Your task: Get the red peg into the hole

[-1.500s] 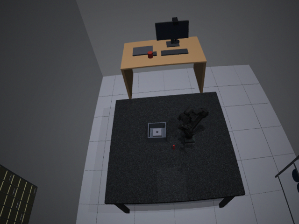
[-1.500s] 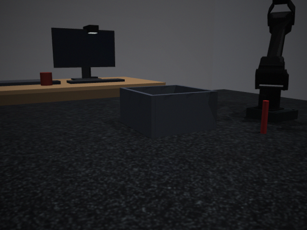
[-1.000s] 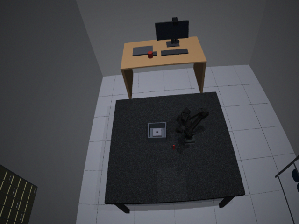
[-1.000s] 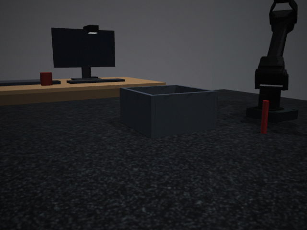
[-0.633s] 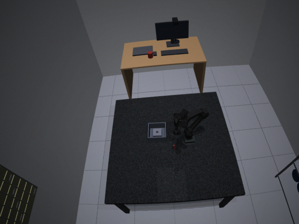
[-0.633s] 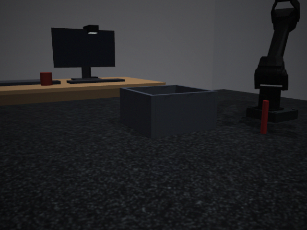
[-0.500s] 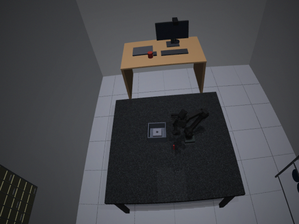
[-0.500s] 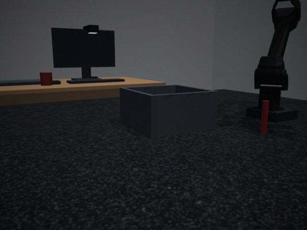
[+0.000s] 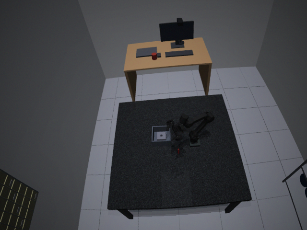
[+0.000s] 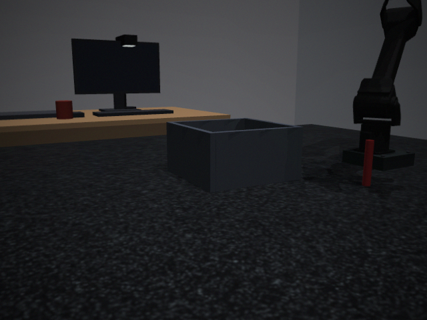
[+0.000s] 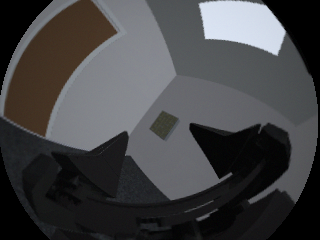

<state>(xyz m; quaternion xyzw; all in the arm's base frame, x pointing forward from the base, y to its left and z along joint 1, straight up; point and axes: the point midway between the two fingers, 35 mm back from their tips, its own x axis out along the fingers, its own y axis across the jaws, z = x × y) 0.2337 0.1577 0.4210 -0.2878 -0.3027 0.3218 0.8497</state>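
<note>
Now: gripper tip 42 cm above the red peg, 8 cm to the left of it and 8 cm past it. From my gripper tip the other things lie so: plate: 41 cm below, 27 cm to the right, 7 cm ahead; grey box: 43 cm below, 27 cm to the right, 7 cm ahead.
</note>
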